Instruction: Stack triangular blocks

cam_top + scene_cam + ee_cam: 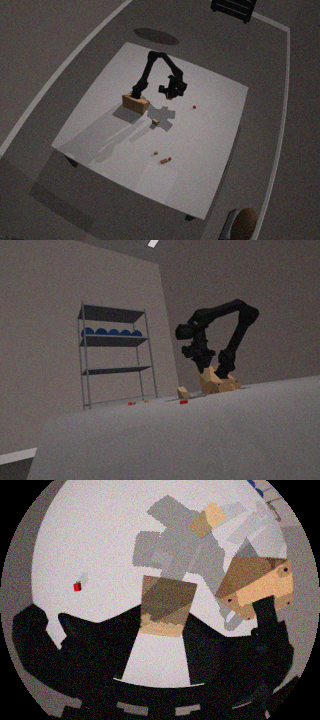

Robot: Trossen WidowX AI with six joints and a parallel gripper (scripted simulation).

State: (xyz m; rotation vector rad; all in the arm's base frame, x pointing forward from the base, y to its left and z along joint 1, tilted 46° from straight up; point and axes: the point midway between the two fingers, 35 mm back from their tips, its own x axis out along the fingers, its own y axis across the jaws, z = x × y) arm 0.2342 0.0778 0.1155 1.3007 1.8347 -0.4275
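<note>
The triangular block is 20 cm to the right of my gripper tip and 9 cm below it. Round my gripper tip: orange piece 13 cm ahead, 41 cm to the right, 10 cm below; then red bit 24 cm ahead, 40 cm to the right, 9 cm below; then tan piece 21 cm ahead, 43 cm to the right, 10 cm below.
</note>
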